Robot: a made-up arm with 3 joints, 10 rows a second.
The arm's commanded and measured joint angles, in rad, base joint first. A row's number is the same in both.
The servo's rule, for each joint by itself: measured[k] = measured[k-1] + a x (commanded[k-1-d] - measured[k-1]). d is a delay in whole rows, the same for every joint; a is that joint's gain. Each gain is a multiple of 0.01, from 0.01 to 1. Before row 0 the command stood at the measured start. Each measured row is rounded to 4 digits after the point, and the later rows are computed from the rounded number. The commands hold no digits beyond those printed.
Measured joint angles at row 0:
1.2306 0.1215 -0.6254
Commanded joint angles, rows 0 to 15:
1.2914 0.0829 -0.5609
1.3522 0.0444 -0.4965
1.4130 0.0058 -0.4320
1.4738 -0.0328 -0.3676
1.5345 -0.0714 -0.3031
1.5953 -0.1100 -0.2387
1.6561 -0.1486 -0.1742
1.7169 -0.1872 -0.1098
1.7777 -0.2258 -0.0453
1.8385 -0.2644 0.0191
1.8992 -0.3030 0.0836
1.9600 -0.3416 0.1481
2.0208 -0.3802 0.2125
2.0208 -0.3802 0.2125
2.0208 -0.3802 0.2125
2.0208 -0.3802 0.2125
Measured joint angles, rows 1 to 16:
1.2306 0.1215 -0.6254
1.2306 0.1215 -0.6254
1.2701 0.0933 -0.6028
1.3235 0.0576 -0.5656
1.3817 0.0198 -0.5188
1.4416 -0.0186 -0.4659
1.5020 -0.0571 -0.4089
1.5626 -0.0957 -0.3493
1.6234 -0.1343 -0.2880
1.6842 -0.1729 -0.2256
1.7450 -0.2115 -0.1625
1.8058 -0.2501 -0.0989
1.8665 -0.2887 -0.0350
1.9273 -0.3273 0.0291
1.9881 -0.3659 0.0933
2.0094 -0.3763 0.1350
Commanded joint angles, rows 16 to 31:
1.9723 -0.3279 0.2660
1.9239 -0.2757 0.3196
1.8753 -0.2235 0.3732
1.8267 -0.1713 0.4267
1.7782 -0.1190 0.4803
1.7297 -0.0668 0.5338
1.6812 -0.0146 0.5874
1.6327 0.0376 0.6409
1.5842 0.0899 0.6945
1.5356 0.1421 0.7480
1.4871 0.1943 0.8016
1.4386 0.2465 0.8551
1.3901 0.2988 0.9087
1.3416 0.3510 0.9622
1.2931 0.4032 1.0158
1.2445 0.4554 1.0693
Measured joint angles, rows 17 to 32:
2.0168 -0.3791 0.1621
2.0194 -0.3799 0.1797
1.9888 -0.3419 0.2099
1.9466 -0.2936 0.2483
1.9003 -0.2424 0.2920
1.8525 -0.1905 0.3391
1.8042 -0.1383 0.3885
1.7558 -0.0861 0.4394
1.7073 -0.0339 0.4912
1.6588 0.0183 0.5436
1.6103 0.0706 0.5964
1.5617 0.1228 0.6495
1.5132 0.1750 0.7027
1.4647 0.2272 0.7560
1.4162 0.2795 0.8094
1.3677 0.3317 0.8629

